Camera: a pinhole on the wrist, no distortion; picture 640 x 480 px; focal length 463.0 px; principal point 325.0 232.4 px. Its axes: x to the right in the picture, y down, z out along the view. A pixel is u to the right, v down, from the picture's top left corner.
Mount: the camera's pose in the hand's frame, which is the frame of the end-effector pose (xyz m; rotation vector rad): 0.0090 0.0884 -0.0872 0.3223 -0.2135 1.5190
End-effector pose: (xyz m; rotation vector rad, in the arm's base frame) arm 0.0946 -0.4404 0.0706 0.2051 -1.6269 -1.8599
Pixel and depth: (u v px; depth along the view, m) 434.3 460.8 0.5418
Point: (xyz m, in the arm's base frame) 0.0263 0.0824 0.1421
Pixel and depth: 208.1 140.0 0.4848
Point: -0.2411 -0.2440 -0.0008
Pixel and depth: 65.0 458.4 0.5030
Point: -0.0200 -0.0565 -0.2438
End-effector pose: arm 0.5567 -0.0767 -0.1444 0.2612 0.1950 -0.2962
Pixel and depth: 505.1 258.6 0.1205
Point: 0.6029 -0.0067 -0.0864
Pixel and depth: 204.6 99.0 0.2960
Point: 0.6562 -0.2290 -0.0379
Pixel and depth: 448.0 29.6 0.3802
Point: 0.8075 -0.1642 0.0973
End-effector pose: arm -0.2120 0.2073 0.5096 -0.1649 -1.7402 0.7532
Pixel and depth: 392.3 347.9 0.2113
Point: -0.3297 0.1804 0.4445
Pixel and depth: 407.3 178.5 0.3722
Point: -0.4993 0.1518 0.5268
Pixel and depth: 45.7 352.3 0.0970
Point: -0.1957 0.2076 0.5002
